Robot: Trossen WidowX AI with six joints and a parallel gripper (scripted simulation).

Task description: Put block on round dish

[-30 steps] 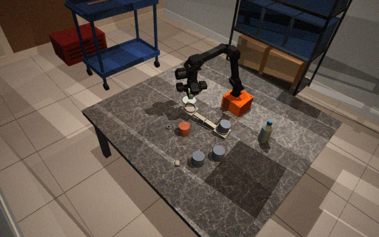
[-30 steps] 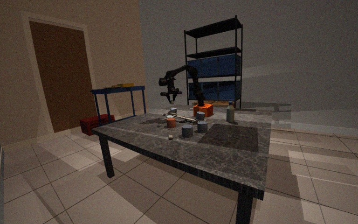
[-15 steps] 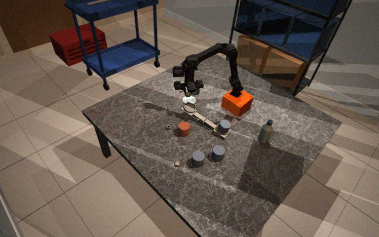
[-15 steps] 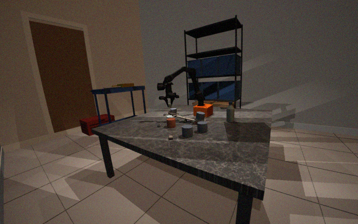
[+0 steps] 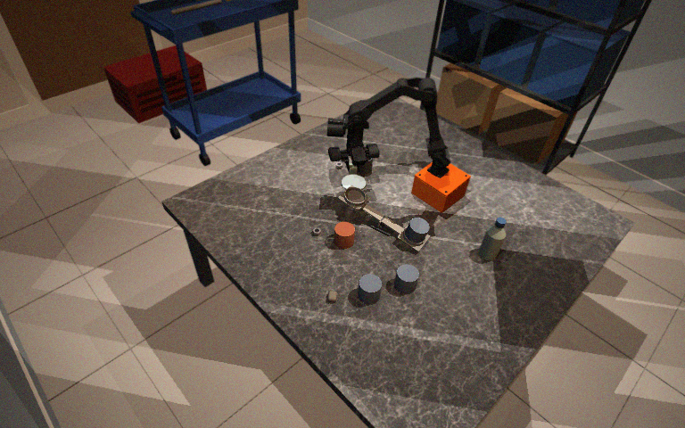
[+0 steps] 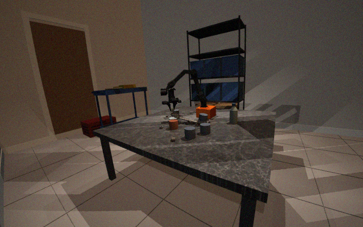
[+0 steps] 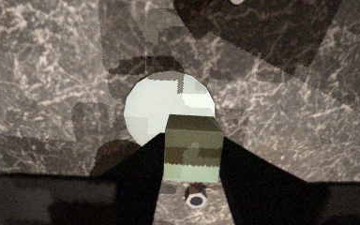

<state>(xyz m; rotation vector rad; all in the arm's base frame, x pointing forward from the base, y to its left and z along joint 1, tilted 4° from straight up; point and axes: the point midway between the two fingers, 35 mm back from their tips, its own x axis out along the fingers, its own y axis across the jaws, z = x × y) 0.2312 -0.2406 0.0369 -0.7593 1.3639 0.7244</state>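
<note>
My gripper tip is now 90 mm above the pale round dish, 20 mm past it and 10 mm to the left of it. From my gripper tip the other things lie so: blue-grey cup: 380 mm to the left, 50 mm ahead, 30 mm below; then orange-red cup: 250 mm ahead, 180 mm to the left, 50 mm below; then green block: right at my gripper tip.
</note>
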